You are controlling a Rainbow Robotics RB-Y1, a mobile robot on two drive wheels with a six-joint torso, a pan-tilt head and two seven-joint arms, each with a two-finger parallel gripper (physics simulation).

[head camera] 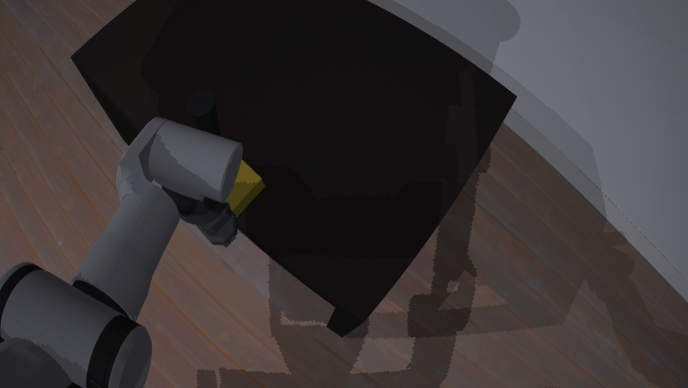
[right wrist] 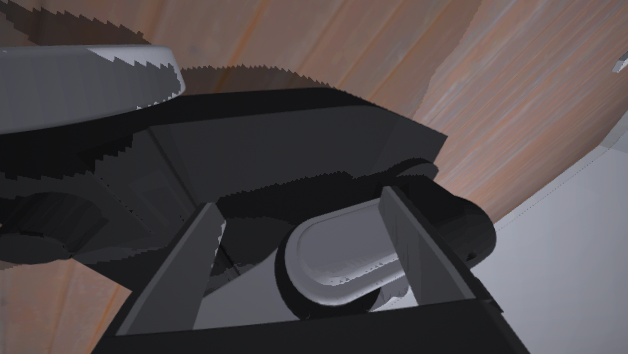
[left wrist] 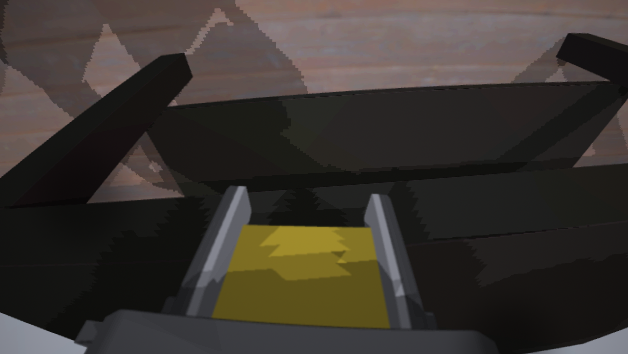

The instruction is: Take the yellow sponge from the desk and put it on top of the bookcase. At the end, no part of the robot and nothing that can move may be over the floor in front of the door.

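Frame: origin at the robot's base, x ahead, y left, z up, level; centimetres.
Where they show: left gripper, fingertip midpoint: [left wrist: 308, 202]; right gripper, fingertip midpoint: [right wrist: 301, 204].
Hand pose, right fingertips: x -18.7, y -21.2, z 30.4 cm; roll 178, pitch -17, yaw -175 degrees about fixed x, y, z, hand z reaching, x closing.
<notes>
After its pixels a point has its place.
My left gripper [left wrist: 308, 202] @[y 15.2, x 47.7, z 43.8 cm] is shut on the yellow sponge [head camera: 247, 187] @[y 8.1, x 51.0, z 50.2 cm] [left wrist: 302, 280] @[y 15.0, x 47.4, z 47.8 cm], which fills the space between its fingers. In the head view the wrist partly covers the sponge, which overlaps the lower left edge of a large dark piece of furniture, apparently the desk [head camera: 350, 125] @[y -7.7, x 64.3, z 45.1 cm] [left wrist: 500, 200] @[y 22.9, x 57.5, z 42.6 cm]. How high the sponge is above it cannot be told. My right gripper [right wrist: 301, 204] @[y -21.2, x -18.7, z 30.4 cm] is open with no object between its fingers, over the robot's own body parts. I cannot identify the bookcase or the door in these views.
A pale wall [head camera: 610, 75] @[y -77.4, x 84.9, z 47.6 cm] [right wrist: 565, 260] @[y 157.2, x -325.9, z 66.4 cm] runs behind the dark furniture. Wooden floor [head camera: 45, 200] @[y 92.1, x 67.4, z 0.0 cm] [left wrist: 400, 45] @[y 27.5, x 63.7, z 0.1 cm] [right wrist: 300, 40] @[y -29.7, x -28.4, z 0.1 cm] surrounds it. Splayed dark bars like legs [left wrist: 115, 120] @[y -5.4, x 35.6, z 25.2 cm] show in the left wrist view. The robot's dark base [right wrist: 300, 145] @[y -17.9, x -22.8, z 16.9 cm] lies below the right gripper.
</notes>
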